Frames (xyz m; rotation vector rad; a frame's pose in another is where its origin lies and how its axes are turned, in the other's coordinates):
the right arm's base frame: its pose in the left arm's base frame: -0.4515 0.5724 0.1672 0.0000 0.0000 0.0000
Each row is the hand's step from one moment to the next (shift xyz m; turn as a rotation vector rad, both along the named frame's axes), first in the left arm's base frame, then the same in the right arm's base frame.
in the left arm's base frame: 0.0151 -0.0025 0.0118 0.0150 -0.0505 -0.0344
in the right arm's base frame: 0.0151 -0.0025 0.0118 0.0150 -0.0505 -0.0344
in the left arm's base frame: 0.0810 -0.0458 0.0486 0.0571 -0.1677 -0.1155
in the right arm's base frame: 0.0810 -0.0458 0.0486 0.0571 -0.1677 -0.1155
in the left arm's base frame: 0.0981 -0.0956 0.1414 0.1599 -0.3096 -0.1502
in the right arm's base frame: 0.0981 -0.0956 0.1414 0.1599 -0.3096 -0.1502
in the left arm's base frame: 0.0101 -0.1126 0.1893 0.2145 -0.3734 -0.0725
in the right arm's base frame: 0.0101 -0.1126 0.1893 0.2145 -0.3734 -0.0725
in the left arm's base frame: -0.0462 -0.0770 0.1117 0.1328 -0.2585 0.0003
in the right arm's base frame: -0.0462 -0.0770 0.1117 0.1328 -0.2585 0.0003
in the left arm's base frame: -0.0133 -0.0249 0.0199 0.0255 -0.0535 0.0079
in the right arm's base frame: -0.0133 -0.0249 0.0199 0.0255 -0.0535 0.0079
